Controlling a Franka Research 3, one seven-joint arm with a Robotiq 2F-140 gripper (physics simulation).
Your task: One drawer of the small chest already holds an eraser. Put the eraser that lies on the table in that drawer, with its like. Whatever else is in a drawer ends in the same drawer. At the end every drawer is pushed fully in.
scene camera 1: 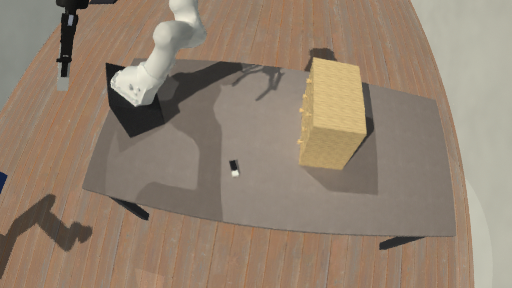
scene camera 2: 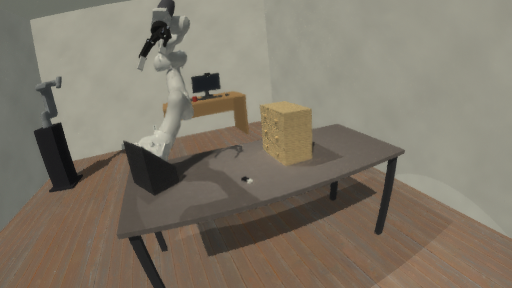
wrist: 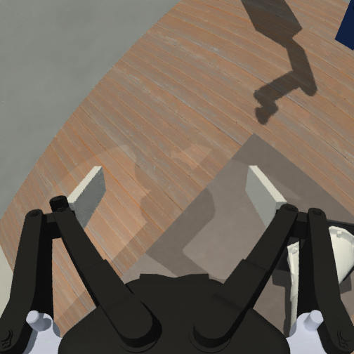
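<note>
The eraser, black with a white end, lies flat on the grey-brown table, between the arm's base and the chest. The small light-wood chest stands on the table, its knobbed front facing the arm's side. No drawer shows as clearly pulled out; the drawers' contents are hidden. My gripper is open and empty, high up beyond the arm's base, far from the eraser and the chest. In the wrist view its two pale finger pads stand wide apart above the floor and a table corner.
The black angled base block carries the white arm at one end of the table. In the second scene view a grey robot arm on a black pedestal and a wooden desk with a monitor stand behind.
</note>
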